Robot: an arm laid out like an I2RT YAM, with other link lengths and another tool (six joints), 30 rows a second.
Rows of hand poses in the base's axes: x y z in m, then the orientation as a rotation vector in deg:
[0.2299 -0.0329 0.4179 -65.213 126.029 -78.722]
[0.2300 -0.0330 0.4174 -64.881 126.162 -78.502]
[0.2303 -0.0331 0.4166 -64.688 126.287 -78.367]
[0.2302 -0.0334 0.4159 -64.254 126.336 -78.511]
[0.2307 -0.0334 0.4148 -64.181 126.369 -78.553]
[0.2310 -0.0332 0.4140 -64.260 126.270 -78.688]
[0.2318 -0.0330 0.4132 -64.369 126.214 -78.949]
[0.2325 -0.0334 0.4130 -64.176 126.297 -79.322]
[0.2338 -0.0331 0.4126 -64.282 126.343 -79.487]
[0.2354 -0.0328 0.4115 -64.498 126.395 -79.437]
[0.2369 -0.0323 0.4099 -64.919 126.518 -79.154]
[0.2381 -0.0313 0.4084 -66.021 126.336 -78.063]
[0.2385 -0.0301 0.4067 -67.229 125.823 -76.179]
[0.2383 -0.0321 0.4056 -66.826 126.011 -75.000]
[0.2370 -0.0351 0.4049 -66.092 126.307 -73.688]
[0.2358 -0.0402 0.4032 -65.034 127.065 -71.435]
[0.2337 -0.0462 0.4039 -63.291 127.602 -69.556]
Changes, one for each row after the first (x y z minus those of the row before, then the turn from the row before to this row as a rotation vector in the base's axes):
[0.0001 -0.0001 -0.0005 0.247 -0.130 -0.132]
[0.0003 -0.0001 -0.0008 0.151 -0.045 -0.104]
[-0.0001 -0.0003 -0.0007 0.009 -0.224 -0.235]
[0.0005 0.0000 -0.0011 -0.010 -0.020 -0.060]
[0.0003 0.0002 -0.0008 -0.121 -0.008 0.046]
[0.0008 0.0002 -0.0008 -0.216 0.047 -0.009]
[0.0007 -0.0004 -0.0002 -0.212 -0.040 -0.240]
[0.0013 0.0003 -0.0004 -0.140 0.106 -0.042]
[0.0016 0.0003 -0.0011 -0.014 0.162 0.062]
[0.0015 0.0005 -0.0016 0.104 0.319 0.167]
[0.0012 0.0010 -0.0015 0.489 0.493 0.852]
[0.0004 0.0012 -0.0017 1.004 0.321 1.337]
[-0.0002 -0.0020 -0.0011 0.953 -0.167 0.100]
[-0.0013 -0.0030 -0.0007 1.141 -0.294 -0.053]
[-0.0012 -0.0051 -0.0017 1.914 -0.194 -0.182]
[-0.0021 -0.0060 0.0007 1.827 -0.712 -0.454]

